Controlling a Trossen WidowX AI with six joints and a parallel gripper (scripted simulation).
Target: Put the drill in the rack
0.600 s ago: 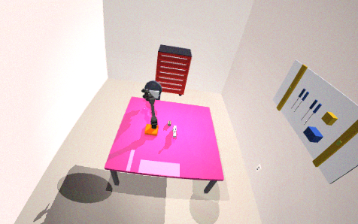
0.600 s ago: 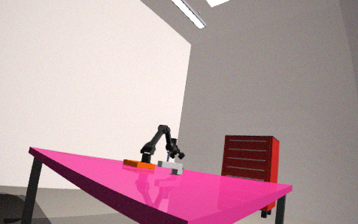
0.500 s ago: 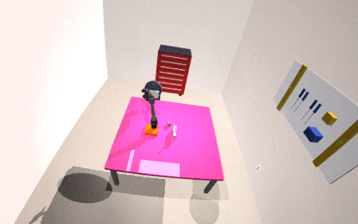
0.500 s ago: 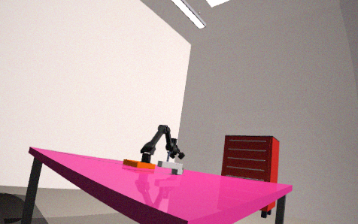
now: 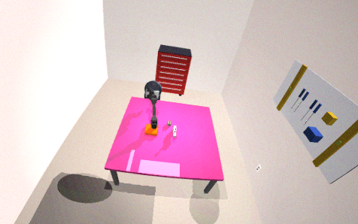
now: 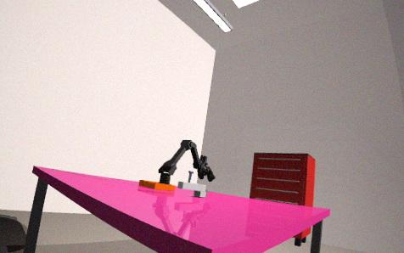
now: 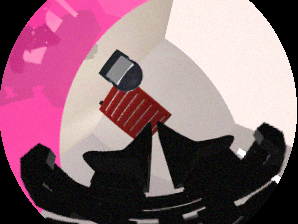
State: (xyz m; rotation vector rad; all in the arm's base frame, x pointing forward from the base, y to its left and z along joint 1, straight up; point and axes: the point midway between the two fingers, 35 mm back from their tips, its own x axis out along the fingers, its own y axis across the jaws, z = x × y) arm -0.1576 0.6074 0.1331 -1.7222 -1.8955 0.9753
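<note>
The blue piece is 440 mm ahead of my gripper tip, 700 mm to the right of it and 60 mm below it. Also, from my gripper tip: grey drill (440 mm ahead, 640 mm to the right, 110 mm below).
</note>
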